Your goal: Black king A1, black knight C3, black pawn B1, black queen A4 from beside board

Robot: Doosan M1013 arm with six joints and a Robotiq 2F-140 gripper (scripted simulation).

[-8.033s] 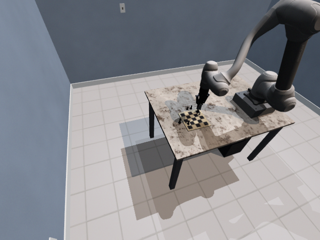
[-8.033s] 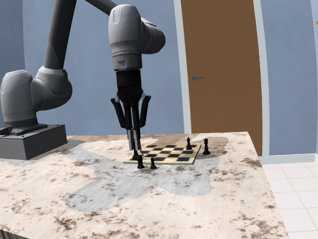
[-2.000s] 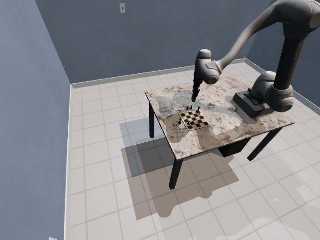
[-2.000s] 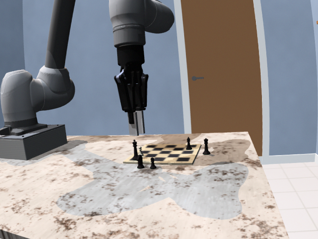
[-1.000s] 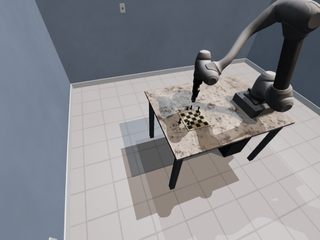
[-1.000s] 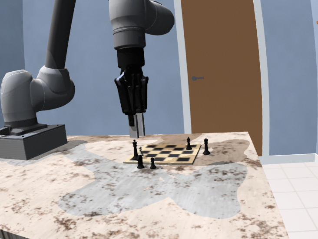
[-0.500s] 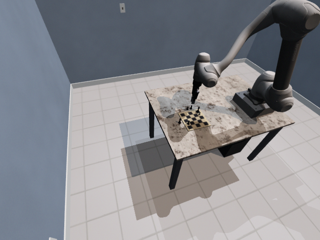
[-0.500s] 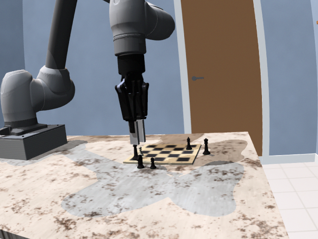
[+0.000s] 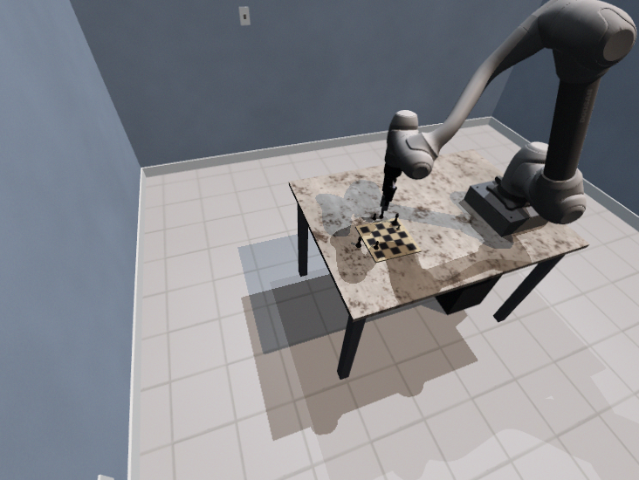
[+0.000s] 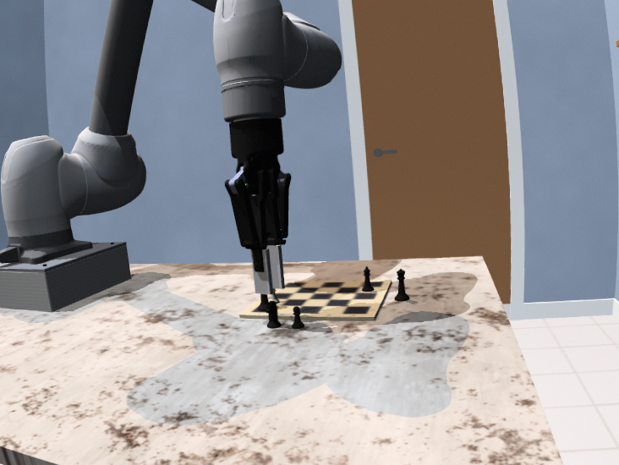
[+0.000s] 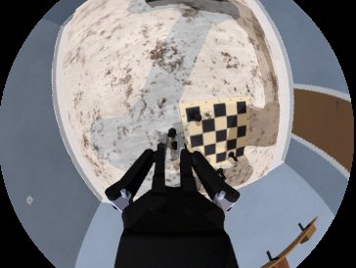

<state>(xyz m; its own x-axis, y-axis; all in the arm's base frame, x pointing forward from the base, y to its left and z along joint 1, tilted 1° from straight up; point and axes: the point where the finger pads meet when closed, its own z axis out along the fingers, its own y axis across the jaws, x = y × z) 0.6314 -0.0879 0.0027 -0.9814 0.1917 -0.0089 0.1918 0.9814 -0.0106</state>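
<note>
Now: the black pawn 4 cm ahead of my hand and 7 cm below it. The rest, counted from my hand: black king: 4 cm behind, 6 cm to the left, 5 cm below; small chessboard: 3 cm ahead, 14 cm to the left, 9 cm below; white pawn: 4 cm behind, 10 cm to the left, 7 cm below.
</note>
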